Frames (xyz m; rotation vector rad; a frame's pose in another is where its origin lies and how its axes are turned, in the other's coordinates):
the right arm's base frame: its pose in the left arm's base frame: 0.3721 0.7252 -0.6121 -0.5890 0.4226 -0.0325
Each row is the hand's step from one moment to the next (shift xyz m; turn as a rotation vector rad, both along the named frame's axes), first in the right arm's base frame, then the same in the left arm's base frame.
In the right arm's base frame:
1: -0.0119 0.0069 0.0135 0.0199 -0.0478 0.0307
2: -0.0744 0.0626 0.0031 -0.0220 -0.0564 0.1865
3: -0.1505 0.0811 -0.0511 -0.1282 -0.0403 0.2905
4: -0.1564 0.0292 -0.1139 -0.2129 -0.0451 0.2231
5: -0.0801 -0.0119 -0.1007 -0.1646 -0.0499 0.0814
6: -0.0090 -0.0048 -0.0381 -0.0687 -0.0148 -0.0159
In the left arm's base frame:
1: -0.0062 0.0147 0.0108 0.0346 -0.0265 0.0415
2: -0.0724 0.0649 -0.0037 0.0587 0.0555 0.1787
3: -0.1650 0.0628 -0.0257 0.0014 0.1401 0.2878
4: -0.1906 -0.0130 -0.0422 -0.1023 0.1128 0.2719
5: -0.1120 -0.0516 -0.0387 -0.1138 0.0262 0.1502
6: -0.0229 -0.0229 -0.0225 -0.0678 -0.0106 0.0221

